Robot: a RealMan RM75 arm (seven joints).
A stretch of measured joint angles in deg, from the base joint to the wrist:
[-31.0 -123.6 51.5 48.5 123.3 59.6 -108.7]
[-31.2 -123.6 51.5 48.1 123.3 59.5 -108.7]
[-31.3 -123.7 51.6 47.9 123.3 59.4 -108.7]
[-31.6 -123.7 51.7 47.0 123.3 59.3 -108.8]
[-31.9 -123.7 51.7 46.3 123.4 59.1 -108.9]
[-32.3 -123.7 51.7 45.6 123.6 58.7 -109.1]
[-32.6 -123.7 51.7 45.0 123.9 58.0 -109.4]
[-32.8 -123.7 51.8 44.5 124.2 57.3 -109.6]
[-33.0 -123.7 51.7 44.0 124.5 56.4 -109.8]
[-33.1 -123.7 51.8 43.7 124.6 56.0 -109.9]
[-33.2 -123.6 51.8 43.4 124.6 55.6 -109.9]
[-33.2 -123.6 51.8 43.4 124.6 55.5 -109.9]
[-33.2 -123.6 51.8 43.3 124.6 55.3 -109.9]
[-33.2 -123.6 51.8 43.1 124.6 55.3 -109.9]
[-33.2 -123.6 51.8 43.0 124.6 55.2 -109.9]
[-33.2 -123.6 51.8 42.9 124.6 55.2 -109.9]
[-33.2 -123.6 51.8 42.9 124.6 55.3 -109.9]
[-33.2 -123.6 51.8 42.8 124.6 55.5 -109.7]
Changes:
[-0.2 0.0 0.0 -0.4 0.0 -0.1 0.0]
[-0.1 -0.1 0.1 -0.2 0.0 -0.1 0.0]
[-0.3 0.0 0.1 -0.9 0.0 -0.1 -0.1]
[-0.3 0.0 0.0 -0.7 0.1 -0.2 -0.1]
[-0.4 0.0 0.0 -0.7 0.2 -0.4 -0.2]
[-0.3 0.0 0.0 -0.6 0.3 -0.7 -0.3]
[-0.2 0.0 0.1 -0.5 0.3 -0.7 -0.2]
[-0.2 0.0 -0.1 -0.5 0.3 -0.9 -0.2]
[-0.1 0.0 0.1 -0.3 0.1 -0.4 -0.1]
[-0.1 0.1 0.0 -0.3 0.0 -0.4 0.0]
[0.0 0.0 0.0 0.0 0.0 -0.1 0.0]
[0.0 0.0 0.0 -0.1 0.0 -0.2 0.0]
[0.0 0.0 0.0 -0.2 0.0 0.0 0.0]
[0.0 0.0 0.0 -0.1 0.0 -0.1 0.0]
[0.0 0.0 0.0 -0.1 0.0 0.0 0.0]
[0.0 0.0 0.0 0.0 0.0 0.1 0.0]
[0.0 0.0 0.0 -0.1 0.0 0.2 0.2]

